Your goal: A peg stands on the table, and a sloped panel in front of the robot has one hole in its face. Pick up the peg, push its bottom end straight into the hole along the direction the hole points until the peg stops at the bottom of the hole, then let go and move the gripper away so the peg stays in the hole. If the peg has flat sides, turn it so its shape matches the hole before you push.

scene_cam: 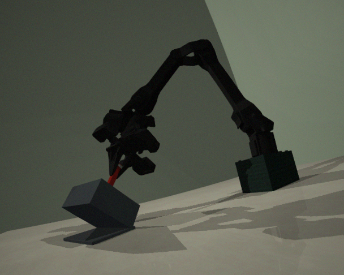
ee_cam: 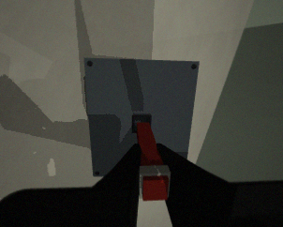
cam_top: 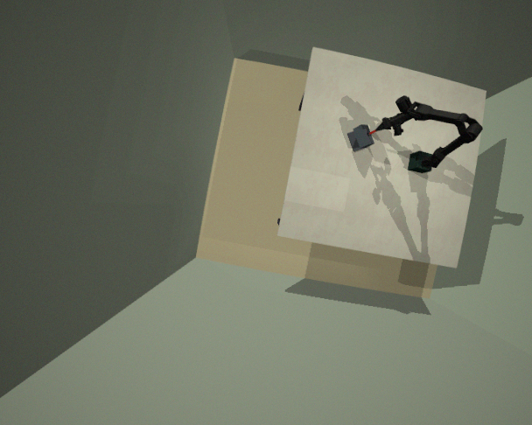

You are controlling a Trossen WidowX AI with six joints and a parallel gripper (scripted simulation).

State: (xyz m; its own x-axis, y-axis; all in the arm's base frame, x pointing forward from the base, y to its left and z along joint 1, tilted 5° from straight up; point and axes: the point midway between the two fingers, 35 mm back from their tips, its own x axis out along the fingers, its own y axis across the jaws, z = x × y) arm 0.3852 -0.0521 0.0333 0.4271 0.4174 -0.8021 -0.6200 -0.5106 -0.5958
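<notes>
My gripper tip is now 40 mm short of the grey sloped panel block, 30 mm to the right of it and 60 mm above it. The rest, counted from my gripper tip: red peg: 10 mm behind, 10 mm to the right, 10 mm above; then flat grey plate: 50 mm ahead, 50 mm to the left, 120 mm below.
</notes>
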